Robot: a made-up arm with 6 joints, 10 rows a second.
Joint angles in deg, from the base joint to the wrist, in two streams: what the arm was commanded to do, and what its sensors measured. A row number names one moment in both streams.
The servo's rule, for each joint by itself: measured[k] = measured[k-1] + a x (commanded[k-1-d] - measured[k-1]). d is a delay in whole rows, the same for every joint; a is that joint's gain. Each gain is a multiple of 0.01, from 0.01 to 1. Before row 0 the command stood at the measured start. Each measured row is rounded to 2 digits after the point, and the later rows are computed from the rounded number. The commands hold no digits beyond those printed.
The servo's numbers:
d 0
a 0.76 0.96 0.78 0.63 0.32 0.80
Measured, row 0: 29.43 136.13 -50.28 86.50 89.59 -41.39
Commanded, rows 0 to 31: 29.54 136.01 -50.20 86.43 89.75 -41.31; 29.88 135.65 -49.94 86.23 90.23 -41.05; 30.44 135.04 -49.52 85.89 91.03 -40.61; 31.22 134.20 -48.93 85.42 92.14 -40.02; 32.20 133.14 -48.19 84.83 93.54 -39.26; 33.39 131.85 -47.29 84.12 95.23 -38.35; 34.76 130.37 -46.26 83.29 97.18 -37.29; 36.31 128.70 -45.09 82.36 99.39 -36.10; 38.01 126.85 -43.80 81.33 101.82 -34.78; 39.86 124.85 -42.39 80.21 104.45 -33.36; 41.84 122.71 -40.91 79.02 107.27 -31.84; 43.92 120.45 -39.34 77.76 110.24 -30.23; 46.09 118.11 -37.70 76.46 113.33 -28.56; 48.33 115.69 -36.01 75.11 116.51 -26.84; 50.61 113.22 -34.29 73.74 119.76 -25.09; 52.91 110.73 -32.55 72.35 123.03 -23.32; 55.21 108.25 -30.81 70.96 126.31 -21.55; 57.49 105.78 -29.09 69.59 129.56 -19.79; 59.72 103.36 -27.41 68.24 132.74 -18.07; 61.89 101.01 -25.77 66.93 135.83 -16.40; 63.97 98.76 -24.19 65.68 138.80 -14.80; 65.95 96.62 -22.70 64.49 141.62 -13.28; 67.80 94.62 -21.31 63.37 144.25 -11.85; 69.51 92.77 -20.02 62.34 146.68 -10.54; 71.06 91.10 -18.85 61.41 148.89 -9.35; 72.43 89.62 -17.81 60.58 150.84 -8.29; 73.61 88.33 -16.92 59.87 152.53 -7.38; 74.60 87.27 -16.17 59.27 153.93 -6.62; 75.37 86.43 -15.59 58.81 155.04 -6.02; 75.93 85.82 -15.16 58.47 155.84 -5.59; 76.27 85.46 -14.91 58.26 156.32 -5.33; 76.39 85.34 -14.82 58.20 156.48 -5.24
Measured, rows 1 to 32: 29.51 136.01 -50.22 86.46 89.64 -41.33; 29.79 135.66 -50.00 86.32 89.83 -41.11; 30.28 135.06 -49.63 86.05 90.21 -40.71; 30.99 134.23 -49.08 85.65 90.83 -40.16; 31.91 133.18 -48.39 85.13 91.70 -39.44; 33.03 131.90 -47.53 84.49 92.83 -38.57; 34.34 130.43 -46.54 83.73 94.22 -37.55; 35.84 128.77 -45.41 82.87 95.87 -36.39; 37.49 126.93 -44.15 81.90 97.77 -35.10; 39.29 124.93 -42.78 80.84 99.91 -33.71; 41.23 122.80 -41.32 79.69 102.27 -32.21; 43.27 120.54 -39.78 78.47 104.82 -30.63; 45.41 118.21 -38.16 77.20 107.54 -28.97; 47.63 115.79 -36.48 75.88 110.41 -27.27; 49.89 113.32 -34.77 74.53 113.40 -25.53; 52.19 110.83 -33.04 73.16 116.48 -23.76; 54.49 108.35 -31.30 71.77 119.63 -21.99; 56.77 105.88 -29.58 70.40 122.81 -20.23; 59.01 103.46 -27.89 69.04 125.99 -18.50; 61.20 101.11 -26.24 67.71 129.14 -16.82; 63.31 98.85 -24.64 66.43 132.23 -15.20; 65.32 96.71 -23.13 65.21 135.23 -13.66; 67.20 94.70 -21.71 64.05 138.12 -12.21; 68.96 92.85 -20.39 62.97 140.86 -10.87; 70.56 91.17 -19.19 61.99 143.43 -9.65; 71.98 89.68 -18.11 61.10 145.80 -8.56; 73.22 88.38 -17.18 60.33 147.95 -7.62; 74.27 87.31 -16.39 59.66 149.86 -6.82; 75.11 86.47 -15.77 59.12 151.52 -6.18; 75.73 85.85 -15.29 58.71 152.90 -5.71; 76.14 85.48 -14.99 58.43 153.99 -5.41; 76.33 85.35 -14.86 58.29 154.79 -5.27
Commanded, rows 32 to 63: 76.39 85.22 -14.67 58.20 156.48 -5.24; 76.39 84.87 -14.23 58.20 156.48 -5.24; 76.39 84.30 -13.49 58.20 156.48 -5.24; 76.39 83.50 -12.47 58.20 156.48 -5.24; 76.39 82.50 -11.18 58.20 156.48 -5.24; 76.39 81.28 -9.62 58.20 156.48 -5.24; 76.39 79.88 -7.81 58.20 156.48 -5.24; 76.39 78.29 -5.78 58.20 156.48 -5.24; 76.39 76.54 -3.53 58.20 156.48 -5.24; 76.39 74.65 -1.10 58.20 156.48 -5.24; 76.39 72.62 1.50 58.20 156.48 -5.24; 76.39 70.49 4.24 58.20 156.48 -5.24; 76.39 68.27 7.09 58.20 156.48 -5.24; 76.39 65.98 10.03 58.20 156.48 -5.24; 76.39 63.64 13.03 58.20 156.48 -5.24; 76.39 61.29 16.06 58.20 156.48 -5.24; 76.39 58.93 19.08 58.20 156.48 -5.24; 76.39 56.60 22.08 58.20 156.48 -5.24; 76.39 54.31 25.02 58.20 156.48 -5.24; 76.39 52.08 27.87 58.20 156.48 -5.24; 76.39 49.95 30.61 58.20 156.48 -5.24; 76.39 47.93 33.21 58.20 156.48 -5.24; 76.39 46.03 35.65 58.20 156.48 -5.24; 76.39 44.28 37.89 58.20 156.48 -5.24; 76.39 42.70 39.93 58.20 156.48 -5.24; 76.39 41.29 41.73 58.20 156.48 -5.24; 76.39 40.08 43.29 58.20 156.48 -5.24; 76.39 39.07 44.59 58.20 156.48 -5.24; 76.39 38.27 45.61 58.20 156.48 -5.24; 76.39 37.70 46.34 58.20 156.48 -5.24; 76.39 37.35 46.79 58.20 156.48 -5.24; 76.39 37.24 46.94 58.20 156.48 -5.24
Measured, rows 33 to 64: 76.38 85.23 -14.71 58.23 155.33 -5.25; 76.39 84.88 -14.34 58.21 155.70 -5.24; 76.39 84.32 -13.68 58.20 155.95 -5.24; 76.39 83.53 -12.74 58.20 156.12 -5.24; 76.39 82.54 -11.52 58.20 156.24 -5.24; 76.39 81.33 -10.04 58.20 156.32 -5.24; 76.39 79.94 -8.30 58.20 156.37 -5.24; 76.39 78.36 -6.33 58.20 156.41 -5.24; 76.39 76.61 -4.15 58.20 156.43 -5.24; 76.39 74.73 -1.77 58.20 156.45 -5.24; 76.39 72.70 0.78 58.20 156.46 -5.24; 76.39 70.58 3.48 58.20 156.47 -5.24; 76.39 68.36 6.30 58.20 156.47 -5.24; 76.39 66.08 9.21 58.20 156.47 -5.24; 76.39 63.74 12.19 58.20 156.47 -5.24; 76.39 61.39 15.21 58.20 156.47 -5.24; 76.39 59.03 18.23 58.20 156.47 -5.24; 76.39 56.70 21.23 58.20 156.47 -5.24; 76.39 54.41 24.19 58.20 156.47 -5.24; 76.39 52.17 27.06 58.20 156.47 -5.24; 76.39 50.04 29.83 58.20 156.47 -5.24; 76.39 48.01 32.47 58.20 156.47 -5.24; 76.39 46.11 34.95 58.20 156.47 -5.24; 76.39 44.35 37.24 58.20 156.47 -5.24; 76.39 42.77 39.34 58.20 156.47 -5.24; 76.39 41.35 41.20 58.20 156.47 -5.24; 76.39 40.13 42.83 58.20 156.47 -5.24; 76.39 39.11 44.20 58.20 156.47 -5.24; 76.39 38.30 45.30 58.20 156.47 -5.24; 76.39 37.72 46.11 58.20 156.47 -5.24; 76.39 37.36 46.64 58.20 156.47 -5.24; 76.39 37.24 46.87 58.20 156.47 -5.24
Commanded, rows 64 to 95: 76.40 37.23 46.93 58.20 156.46 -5.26; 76.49 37.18 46.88 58.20 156.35 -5.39; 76.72 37.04 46.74 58.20 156.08 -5.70; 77.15 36.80 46.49 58.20 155.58 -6.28; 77.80 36.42 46.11 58.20 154.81 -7.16; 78.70 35.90 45.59 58.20 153.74 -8.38; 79.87 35.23 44.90 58.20 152.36 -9.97; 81.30 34.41 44.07 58.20 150.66 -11.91; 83.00 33.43 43.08 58.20 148.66 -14.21; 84.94 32.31 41.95 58.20 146.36 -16.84; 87.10 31.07 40.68 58.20 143.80 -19.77; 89.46 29.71 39.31 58.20 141.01 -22.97; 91.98 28.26 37.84 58.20 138.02 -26.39; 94.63 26.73 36.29 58.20 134.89 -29.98; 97.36 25.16 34.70 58.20 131.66 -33.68; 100.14 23.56 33.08 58.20 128.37 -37.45; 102.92 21.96 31.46 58.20 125.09 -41.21; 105.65 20.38 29.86 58.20 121.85 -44.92; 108.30 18.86 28.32 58.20 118.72 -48.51; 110.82 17.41 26.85 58.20 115.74 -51.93; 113.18 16.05 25.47 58.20 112.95 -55.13; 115.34 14.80 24.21 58.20 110.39 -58.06; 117.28 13.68 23.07 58.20 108.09 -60.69; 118.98 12.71 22.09 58.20 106.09 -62.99; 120.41 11.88 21.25 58.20 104.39 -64.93; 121.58 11.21 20.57 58.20 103.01 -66.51; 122.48 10.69 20.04 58.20 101.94 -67.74; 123.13 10.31 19.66 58.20 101.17 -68.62; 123.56 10.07 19.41 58.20 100.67 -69.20; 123.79 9.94 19.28 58.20 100.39 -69.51; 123.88 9.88 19.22 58.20 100.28 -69.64; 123.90 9.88 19.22 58.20 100.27 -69.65
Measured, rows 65 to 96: 76.40 37.23 46.92 58.20 156.47 -5.26; 76.47 37.18 46.89 58.20 156.43 -5.36; 76.66 37.05 46.77 58.20 156.32 -5.63; 77.03 36.81 46.55 58.20 156.08 -6.15; 77.62 36.44 46.21 58.20 155.67 -6.96; 78.44 35.92 45.73 58.20 155.05 -8.10; 79.53 35.26 45.08 58.20 154.19 -9.60; 80.88 34.44 44.29 58.20 153.06 -11.45; 82.49 33.47 43.35 58.20 151.65 -13.66; 84.35 32.36 42.26 58.20 149.96 -16.20; 86.44 31.12 41.03 58.20 147.99 -19.06; 88.74 29.77 39.69 58.20 145.76 -22.19; 91.20 28.32 38.25 58.20 143.28 -25.55; 93.81 26.79 36.72 58.20 140.60 -29.09; 96.51 25.23 35.14 58.20 137.74 -32.76; 99.27 23.63 33.53 58.20 134.74 -36.51; 102.04 22.03 31.92 58.20 131.65 -40.27; 104.78 20.45 30.31 58.20 128.51 -43.99; 107.46 18.92 28.76 58.20 125.38 -47.61; 110.01 17.47 27.27 58.20 122.30 -51.07; 112.42 16.11 25.87 58.20 119.31 -54.32; 114.64 14.85 24.58 58.20 116.46 -57.31; 116.65 13.73 23.40 58.20 113.78 -60.01; 118.42 12.75 22.38 58.20 111.32 -62.39; 119.93 11.91 21.50 58.20 109.10 -64.42; 121.18 11.24 20.77 58.20 107.15 -66.09; 122.17 10.71 20.20 58.20 105.48 -67.41; 122.90 10.33 19.78 58.20 104.10 -68.38; 123.40 10.08 19.49 58.20 103.00 -69.04; 123.70 9.95 19.33 58.20 102.16 -69.42; 123.84 9.88 19.24 58.20 101.56 -69.60; 123.89 9.88 19.22 58.20 101.15 -69.64
